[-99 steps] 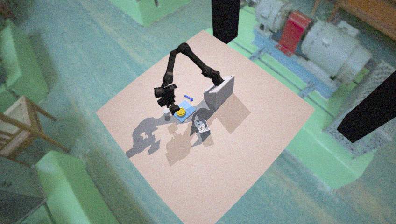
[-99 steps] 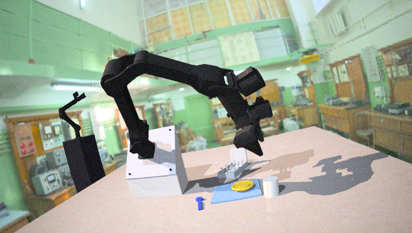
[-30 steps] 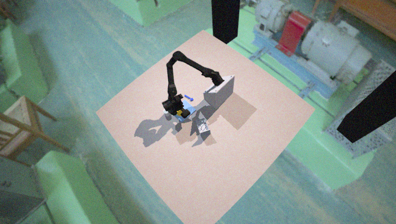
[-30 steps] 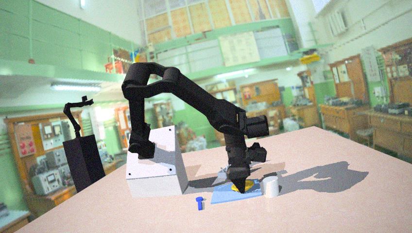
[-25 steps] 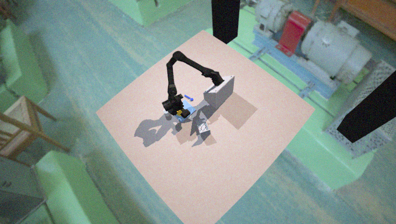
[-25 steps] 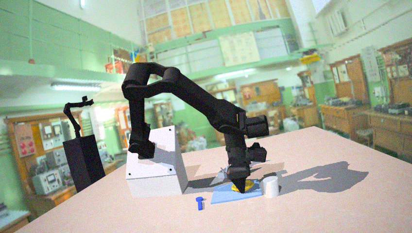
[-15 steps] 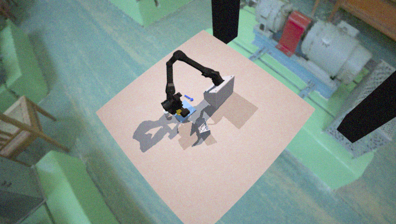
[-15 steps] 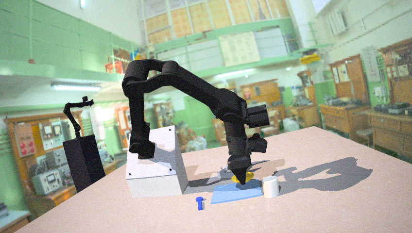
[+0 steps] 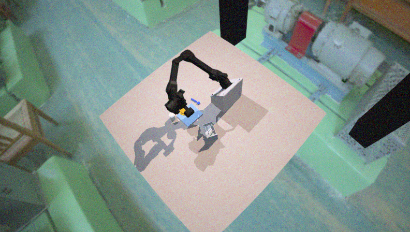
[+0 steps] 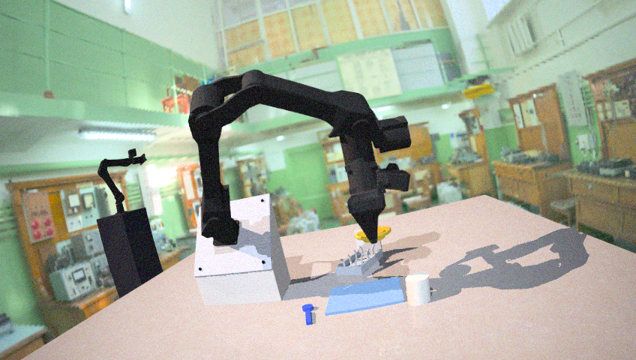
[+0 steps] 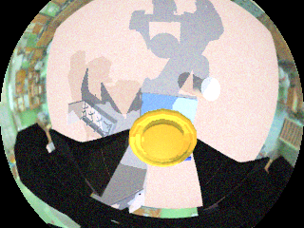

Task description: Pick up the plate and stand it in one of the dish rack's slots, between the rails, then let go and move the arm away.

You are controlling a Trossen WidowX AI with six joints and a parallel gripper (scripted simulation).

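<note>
My gripper tip is now 50 mm past the grey dish rack, 200 mm to the right of it and 90 mm above it. Also, from my gripper tip: blue mat 40 mm behind, 10 mm to the right, 120 mm below; yellow plate 10 mm above; white cup 70 mm ahead, 80 mm to the right, 90 mm below.
</note>
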